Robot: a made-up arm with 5 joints.
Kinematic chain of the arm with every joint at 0, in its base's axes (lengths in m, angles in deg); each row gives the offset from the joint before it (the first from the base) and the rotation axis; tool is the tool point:
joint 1: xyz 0 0 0.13 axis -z
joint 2: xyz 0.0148 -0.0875 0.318 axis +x
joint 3: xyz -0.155 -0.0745 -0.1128 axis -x
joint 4: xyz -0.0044 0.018 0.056 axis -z
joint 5: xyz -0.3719 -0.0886 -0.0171 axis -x
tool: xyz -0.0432 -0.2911 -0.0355
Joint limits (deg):
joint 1: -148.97..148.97
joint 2: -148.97..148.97
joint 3: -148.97..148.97
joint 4: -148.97..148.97
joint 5: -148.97..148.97
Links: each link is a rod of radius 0.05 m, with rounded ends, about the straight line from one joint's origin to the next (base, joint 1, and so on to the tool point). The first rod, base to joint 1, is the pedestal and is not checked.
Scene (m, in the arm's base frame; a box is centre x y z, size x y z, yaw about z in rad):
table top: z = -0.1
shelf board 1: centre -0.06 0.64 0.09 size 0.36 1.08 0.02 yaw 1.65
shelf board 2: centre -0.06 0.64 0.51 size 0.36 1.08 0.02 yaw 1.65
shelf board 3: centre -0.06 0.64 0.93 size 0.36 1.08 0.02 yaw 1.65
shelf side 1: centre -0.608 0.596 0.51 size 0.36 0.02 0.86 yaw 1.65
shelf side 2: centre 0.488 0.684 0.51 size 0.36 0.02 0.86 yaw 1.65
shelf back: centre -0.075 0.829 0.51 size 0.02 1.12 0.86 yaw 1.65
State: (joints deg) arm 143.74 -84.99 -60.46 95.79 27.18
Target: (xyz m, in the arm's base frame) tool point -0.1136 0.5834 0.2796
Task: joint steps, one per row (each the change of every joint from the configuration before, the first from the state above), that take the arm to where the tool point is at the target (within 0.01 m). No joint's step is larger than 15 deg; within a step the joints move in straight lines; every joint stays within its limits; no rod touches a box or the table.
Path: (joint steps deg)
1: -14.38 -2.32 3.22 -3.07 -3.50
2: -14.37 -2.32 3.23 -3.07 -3.49
3: -14.38 -2.33 3.22 -3.07 -3.50
4: -14.37 -2.32 3.22 -3.07 -3.49
5: -14.38 -2.32 3.22 -3.07 -3.50

